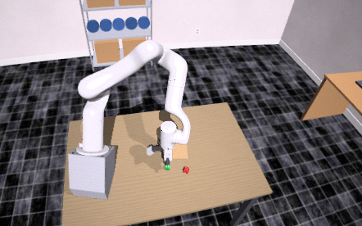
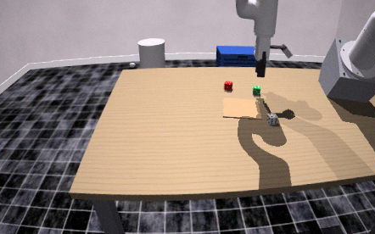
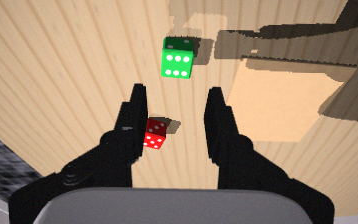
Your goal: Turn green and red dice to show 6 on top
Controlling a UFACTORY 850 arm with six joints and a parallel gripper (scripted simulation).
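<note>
Now: hand 90 mm above the green die and 10 mm short of it. Round my hand: red die (120 mm ahead, 90 mm below, 60 mm to the right); then tan mat (120 mm to the left, 110 mm ahead, 100 mm below); then white die (220 mm to the left, 90 mm below, 30 mm ahead).
</note>
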